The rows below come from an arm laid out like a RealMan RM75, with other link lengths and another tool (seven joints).
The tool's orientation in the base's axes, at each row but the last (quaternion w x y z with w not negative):
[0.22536 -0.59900 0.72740 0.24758]
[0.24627 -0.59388 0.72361 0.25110]
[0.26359 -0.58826 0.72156 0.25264]
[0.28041 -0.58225 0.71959 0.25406]
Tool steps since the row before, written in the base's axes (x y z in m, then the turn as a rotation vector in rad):
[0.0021 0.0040 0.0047 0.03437 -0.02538 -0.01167]
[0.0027 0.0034 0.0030 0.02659 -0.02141 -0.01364]
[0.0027 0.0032 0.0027 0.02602 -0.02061 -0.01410]
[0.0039 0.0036 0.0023 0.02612 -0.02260 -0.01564]
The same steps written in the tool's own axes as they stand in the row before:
[-0.0064 -0.0010 -0.0011 0.02036 -0.03889 -0.00587]
[-0.0049 -0.0019 0.0001 0.02007 -0.03072 -0.00223]
[-0.0046 -0.0019 0.0004 0.01991 -0.03004 -0.00140]
[-0.0048 -0.0030 0.0013 0.02235 -0.03058 -0.00167]

